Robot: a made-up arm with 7 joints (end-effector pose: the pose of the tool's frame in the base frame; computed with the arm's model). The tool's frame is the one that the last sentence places.
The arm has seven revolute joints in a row. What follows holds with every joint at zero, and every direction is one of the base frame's.
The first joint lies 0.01 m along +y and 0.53 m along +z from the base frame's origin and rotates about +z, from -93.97 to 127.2 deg.
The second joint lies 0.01 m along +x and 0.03 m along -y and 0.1 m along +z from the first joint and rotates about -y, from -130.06 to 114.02 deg.
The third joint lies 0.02 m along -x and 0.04 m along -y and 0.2 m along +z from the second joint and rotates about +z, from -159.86 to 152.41 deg.
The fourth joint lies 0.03 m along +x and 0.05 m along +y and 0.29 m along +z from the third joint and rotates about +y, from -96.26 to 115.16 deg.
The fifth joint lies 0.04 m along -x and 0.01 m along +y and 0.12 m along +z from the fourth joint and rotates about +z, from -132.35 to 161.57 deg.
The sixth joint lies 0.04 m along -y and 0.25 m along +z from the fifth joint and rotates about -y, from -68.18 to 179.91 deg.
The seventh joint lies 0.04 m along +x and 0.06 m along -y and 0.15 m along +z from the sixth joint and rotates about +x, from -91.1 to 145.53 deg.
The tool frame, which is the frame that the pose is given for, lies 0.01 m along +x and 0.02 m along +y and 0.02 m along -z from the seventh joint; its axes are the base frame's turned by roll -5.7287, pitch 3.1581 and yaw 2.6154 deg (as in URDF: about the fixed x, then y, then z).
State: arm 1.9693 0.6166 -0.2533 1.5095 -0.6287 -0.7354 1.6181
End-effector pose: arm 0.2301 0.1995 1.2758 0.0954 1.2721 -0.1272
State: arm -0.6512 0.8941 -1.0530 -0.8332 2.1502 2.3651 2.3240
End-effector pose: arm -0.5144 0.3972 1.0515 0.0829 0.5865 2.5649
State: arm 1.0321 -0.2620 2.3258 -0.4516 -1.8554 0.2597 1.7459
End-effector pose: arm 0.5055 0.1592 1.4938 1.6946 1.5232 0.7298
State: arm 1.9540 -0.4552 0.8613 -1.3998 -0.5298 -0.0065 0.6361
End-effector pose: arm 0.4339 0.1505 1.2581 1.5867 0.9672 1.7953
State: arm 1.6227 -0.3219 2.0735 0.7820 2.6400 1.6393 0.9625
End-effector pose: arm -0.2677 -0.0238 1.3636 0.5580 -2.1250 1.0831
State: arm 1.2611 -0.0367 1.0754 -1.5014 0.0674 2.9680 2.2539
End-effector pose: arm 0.2236 -0.1080 1.0233 -0.2460 1.4280 0.0372
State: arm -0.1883 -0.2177 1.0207 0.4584 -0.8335 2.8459 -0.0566
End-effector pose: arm 0.0995 -0.0399 1.4217 -0.1451 -2.2747 0.2161
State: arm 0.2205 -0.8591 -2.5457 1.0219 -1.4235 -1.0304 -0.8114
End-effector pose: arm 0.4344 -0.0659 1.3884 -1.4246 -0.9275 2.0130
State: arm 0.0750 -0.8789 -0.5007 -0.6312 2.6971 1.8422 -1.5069
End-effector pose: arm 0.6518 0.1259 1.2255 0.5337 -0.9722 0.5375
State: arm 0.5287 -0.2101 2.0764 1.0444 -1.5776 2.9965 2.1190
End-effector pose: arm -0.0299 -0.0253 1.3635 -0.3162 0.0637 -2.1818
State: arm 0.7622 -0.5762 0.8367 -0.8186 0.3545 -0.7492 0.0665
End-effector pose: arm 0.3786 0.0834 1.4540 -0.0945 0.4032 1.9139
